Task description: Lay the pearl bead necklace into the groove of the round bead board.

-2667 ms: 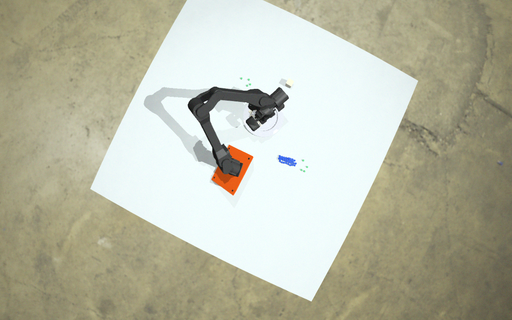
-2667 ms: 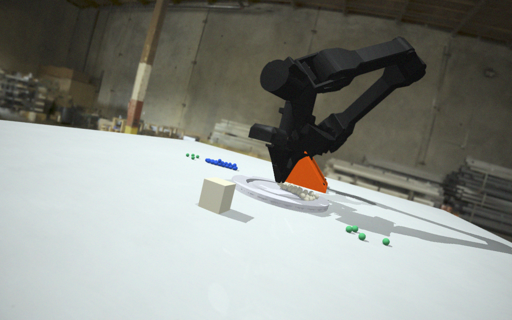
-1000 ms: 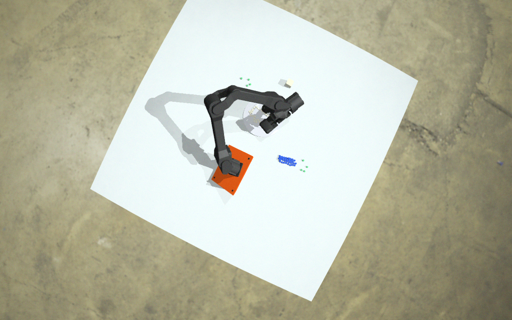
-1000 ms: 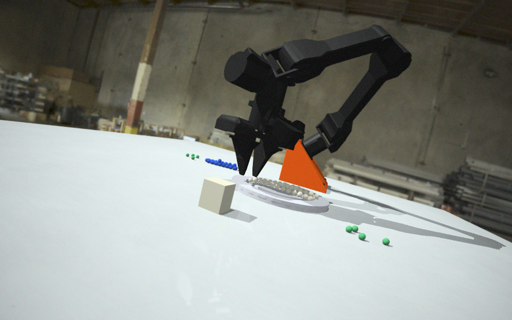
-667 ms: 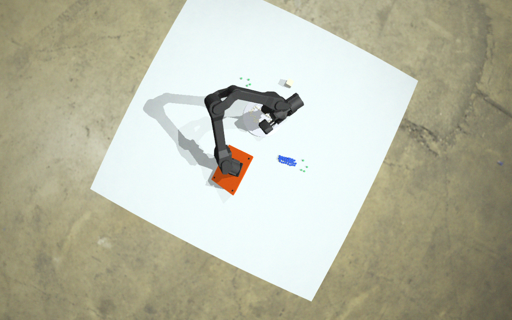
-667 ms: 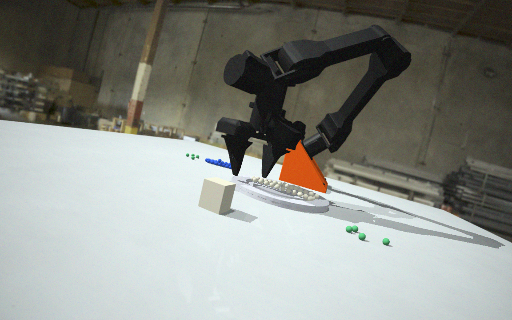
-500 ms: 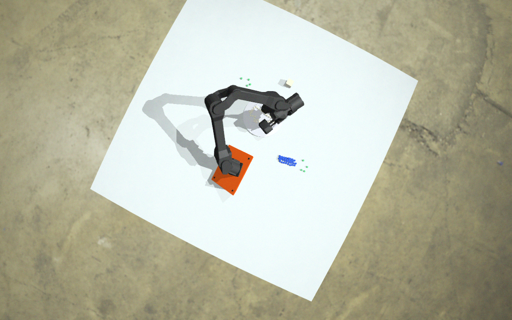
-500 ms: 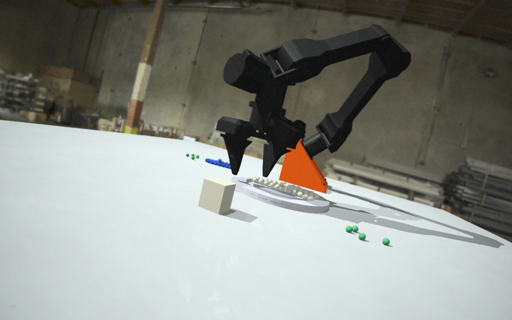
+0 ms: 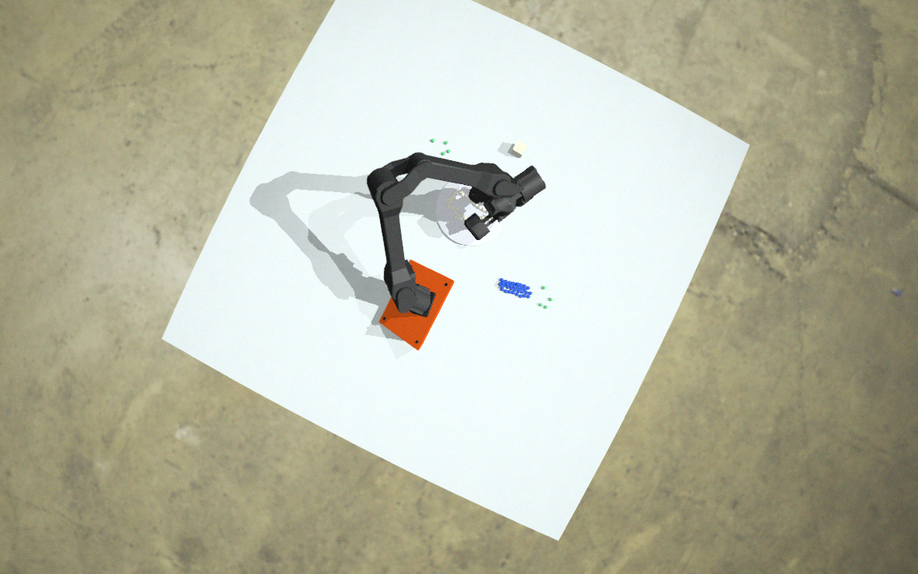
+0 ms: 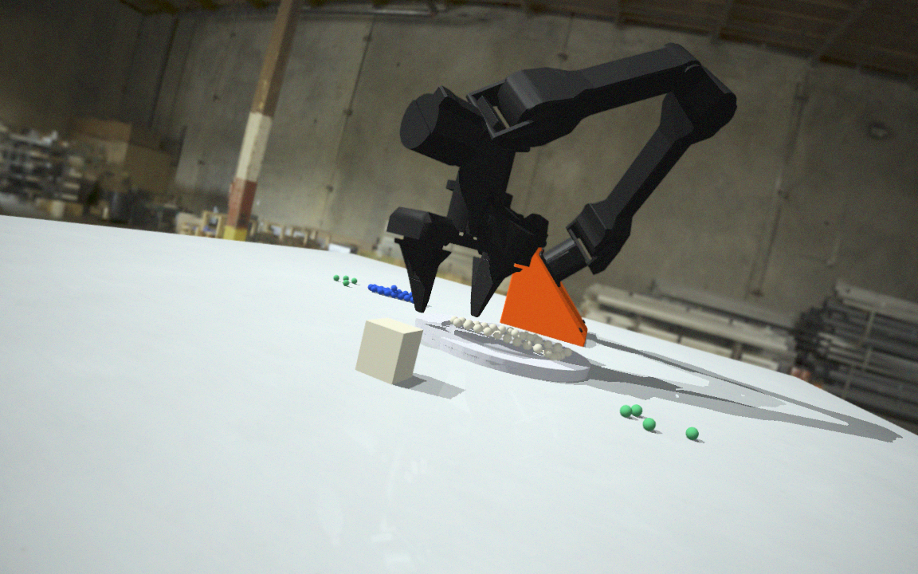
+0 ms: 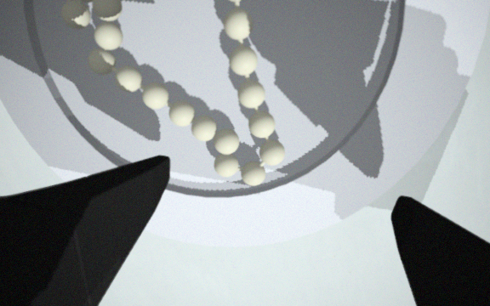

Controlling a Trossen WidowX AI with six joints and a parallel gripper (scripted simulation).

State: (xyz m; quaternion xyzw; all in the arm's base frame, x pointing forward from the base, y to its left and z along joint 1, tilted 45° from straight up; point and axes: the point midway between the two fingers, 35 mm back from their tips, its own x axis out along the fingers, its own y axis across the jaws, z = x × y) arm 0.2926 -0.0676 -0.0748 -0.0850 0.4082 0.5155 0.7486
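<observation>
Now: the round bead board 70 mm to the left of my gripper tip, 10 mm below it and 10 mm behind it. From my gripper tip the other things lie so: cream cube 200 mm ahead, 10 mm below.
</observation>
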